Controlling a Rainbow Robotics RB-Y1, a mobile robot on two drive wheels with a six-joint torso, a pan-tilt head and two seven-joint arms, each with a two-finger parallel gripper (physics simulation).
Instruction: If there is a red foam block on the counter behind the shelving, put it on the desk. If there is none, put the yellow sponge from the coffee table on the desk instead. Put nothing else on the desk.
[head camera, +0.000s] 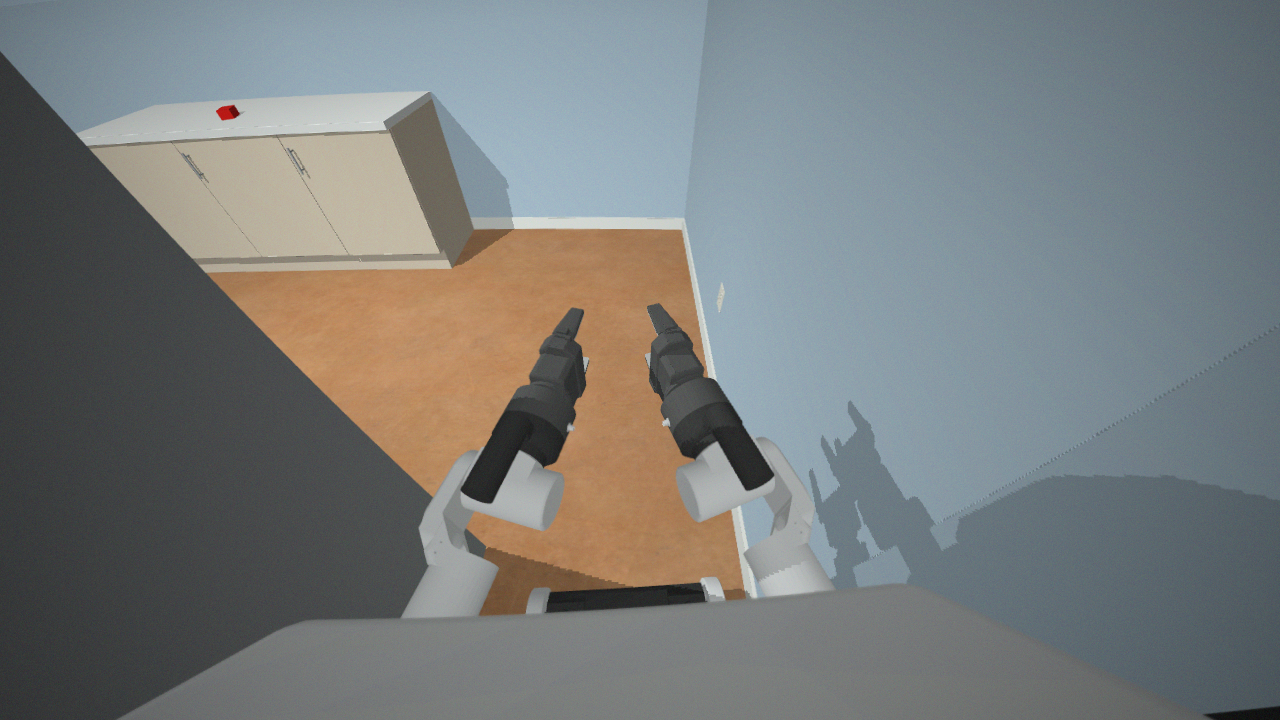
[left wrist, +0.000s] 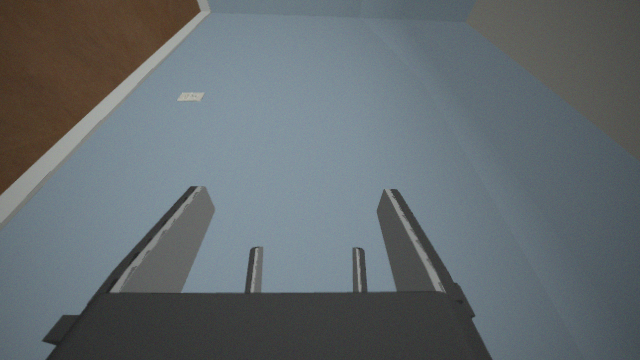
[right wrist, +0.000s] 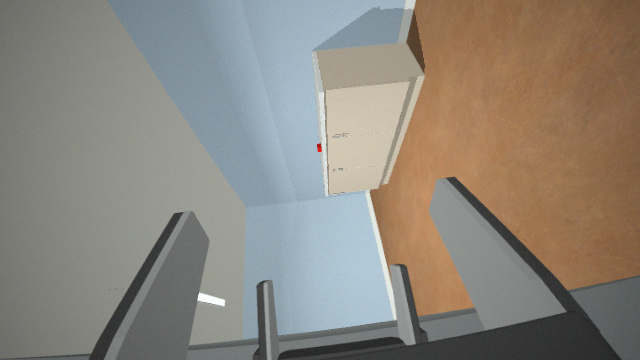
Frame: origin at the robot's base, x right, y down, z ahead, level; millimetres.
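Where they show: left gripper, between the fingertips: (head camera: 581, 335) (left wrist: 296, 199) (right wrist: 331, 273); right gripper, between the fingertips: (head camera: 651, 331) (left wrist: 307, 247) (right wrist: 317, 211).
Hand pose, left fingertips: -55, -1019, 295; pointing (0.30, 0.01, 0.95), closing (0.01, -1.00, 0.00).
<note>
After its pixels a point has its place, as x, y, z.
A small red block (head camera: 227, 112) @(-2018, -941, 2143) (right wrist: 319, 147) @(-2010, -931, 2153) rests on the white top of the counter (head camera: 340, 109) @(-1447, -910, 2198) (right wrist: 367, 107), which has beige doors and stands against the far wall. In the head view the block is toward the counter's left part. My left gripper (head camera: 574, 315) @(-55, -1019, 295) (left wrist: 296, 199) @(-55, -1019, 295) is open and empty, held in the air over the floor. My right gripper (head camera: 656, 308) @(58, -1023, 295) (right wrist: 317, 211) @(58, -1023, 295) is also open and empty, beside it near the right wall. Both are far from the block. The desk, the coffee table and the yellow sponge do not show in these views.
The dark grey side panel of the shelving (head camera: 134, 358) @(-509, -1167, 135) stands close on the left in the head view and hides the counter's left end. A blue wall (head camera: 939, 223) @(427, -1219, 282) runs close along the right, with a small white plate (head camera: 720, 297) @(462, -408, 1129) (left wrist: 191, 96) @(463, -403, 1137). Brown floor (head camera: 447, 331) @(-953, 0, 1400) lies between.
</note>
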